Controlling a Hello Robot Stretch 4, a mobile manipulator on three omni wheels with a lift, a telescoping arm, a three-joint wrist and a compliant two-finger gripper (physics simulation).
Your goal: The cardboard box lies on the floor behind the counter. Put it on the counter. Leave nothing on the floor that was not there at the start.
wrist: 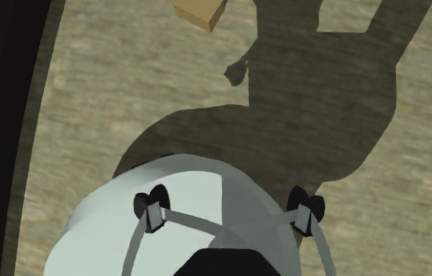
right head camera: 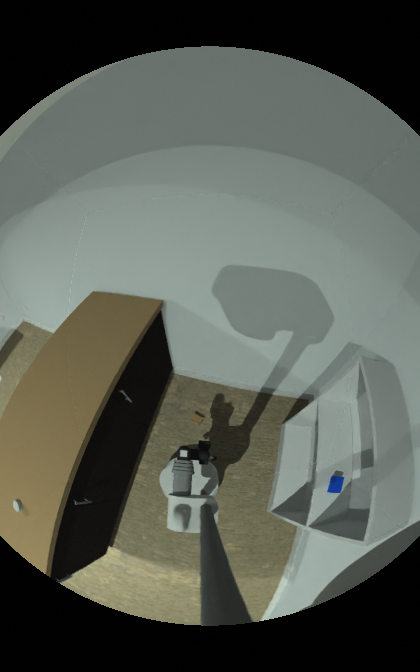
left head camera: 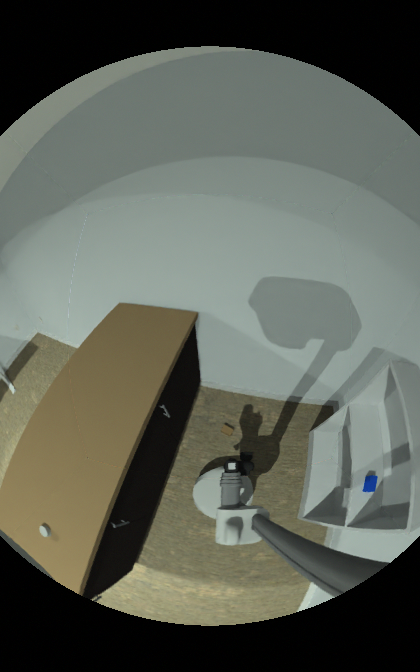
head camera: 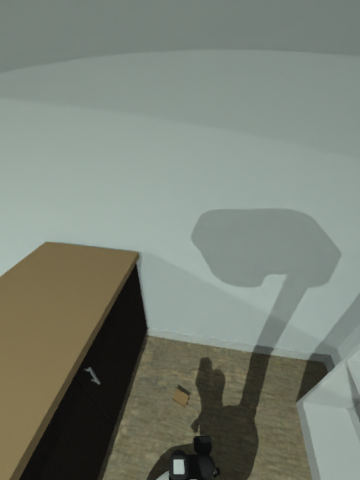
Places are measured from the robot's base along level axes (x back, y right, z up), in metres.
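Pixels of known places: gripper, fingertip midpoint: [wrist: 228,201].
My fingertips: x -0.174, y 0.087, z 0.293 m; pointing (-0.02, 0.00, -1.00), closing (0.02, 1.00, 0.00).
Behind a point stands the place of what it marks.
The small cardboard box [head camera: 181,397] {x -0.526, y 0.030, z 0.022 m} [left head camera: 227,429] [right head camera: 197,417] lies on the floor beside the dark front of the counter, near the back wall. Part of the box shows at the top edge of the wrist view [wrist: 200,14] {x -0.501, y 0.032, z 0.022 m}. The counter [head camera: 65,310] {x -0.575, y -0.434, z 0.882 m} [left head camera: 125,380] [right head camera: 90,360] has a brown top and stands on the left. My gripper [wrist: 228,201] {x -0.174, y 0.087, z 0.293 m} points down and is open, its fingertips wide apart with nothing between them. In the wrist view it is over the white robot base, with the box ahead of it. The fingers are hard to make out in the head views.
A white shelf unit [left head camera: 407,390] [right head camera: 390,425] stands on the right, with a blue block [left head camera: 370,483] [right head camera: 335,484] in it. A small round white object [left head camera: 45,530] [right head camera: 18,505] is on the counter's near end. Handles stick out from the counter front. The robot's shadow falls beside the box.
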